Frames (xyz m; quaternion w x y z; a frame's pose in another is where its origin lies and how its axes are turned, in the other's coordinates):
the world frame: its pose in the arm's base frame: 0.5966 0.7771 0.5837 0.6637 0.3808 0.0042 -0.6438
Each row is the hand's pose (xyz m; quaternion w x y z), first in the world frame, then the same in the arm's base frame.
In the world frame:
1: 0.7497 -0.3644 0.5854 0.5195 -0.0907 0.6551 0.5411
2: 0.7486 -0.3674 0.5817 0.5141 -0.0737 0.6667 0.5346
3: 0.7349 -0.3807 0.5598 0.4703 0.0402 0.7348 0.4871
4: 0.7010 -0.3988 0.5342 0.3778 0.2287 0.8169 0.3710
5: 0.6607 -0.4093 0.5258 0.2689 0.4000 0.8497 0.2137
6: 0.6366 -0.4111 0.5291 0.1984 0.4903 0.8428 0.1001
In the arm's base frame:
1: 0.1285 -0.1169 0.4453 0.7249 0.5616 0.2893 0.2745
2: 0.1275 -0.1137 0.4417 0.7106 0.5783 0.2885 0.2780
3: 0.1244 -0.0893 0.4263 0.6073 0.6809 0.2783 0.3002
4: 0.1154 -0.0452 0.4159 0.3991 0.8231 0.2552 0.3131
5: 0.1036 -0.0053 0.4247 0.1602 0.9158 0.2262 0.2906
6: 0.0964 0.0137 0.4381 0.0059 0.9439 0.2064 0.2576

